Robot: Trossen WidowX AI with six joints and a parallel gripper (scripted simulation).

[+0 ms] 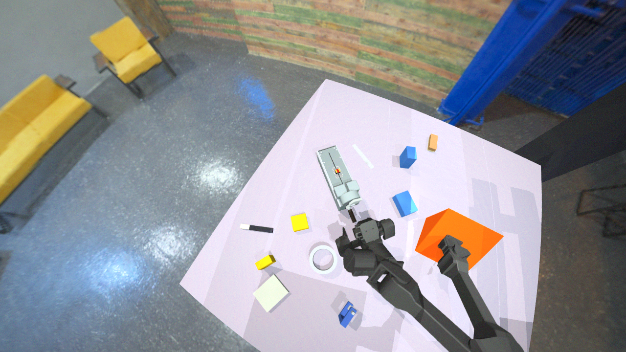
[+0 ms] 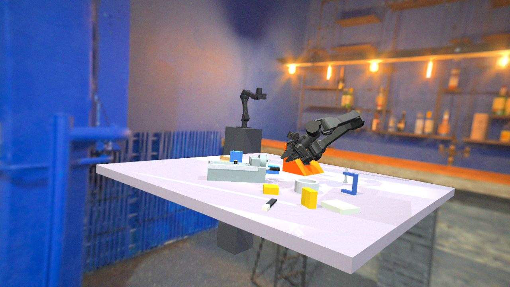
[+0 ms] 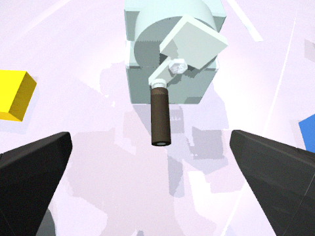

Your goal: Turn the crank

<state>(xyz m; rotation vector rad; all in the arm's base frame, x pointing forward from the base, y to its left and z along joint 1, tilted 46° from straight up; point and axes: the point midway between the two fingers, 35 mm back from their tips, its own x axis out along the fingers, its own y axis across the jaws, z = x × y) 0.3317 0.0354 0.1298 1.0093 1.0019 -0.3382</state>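
My gripper tip is now 50 mm above the brown crank handle, 30 mm to the left of it and 20 mm short of it. Also, from my gripper tip: metal strip 320 mm to the right, 110 mm below, 90 mm ahead; then blue clamp 280 mm to the left, 120 mm behind, 60 mm below; then red pointer 160 mm to the right, 150 mm ahead, 30 mm below.
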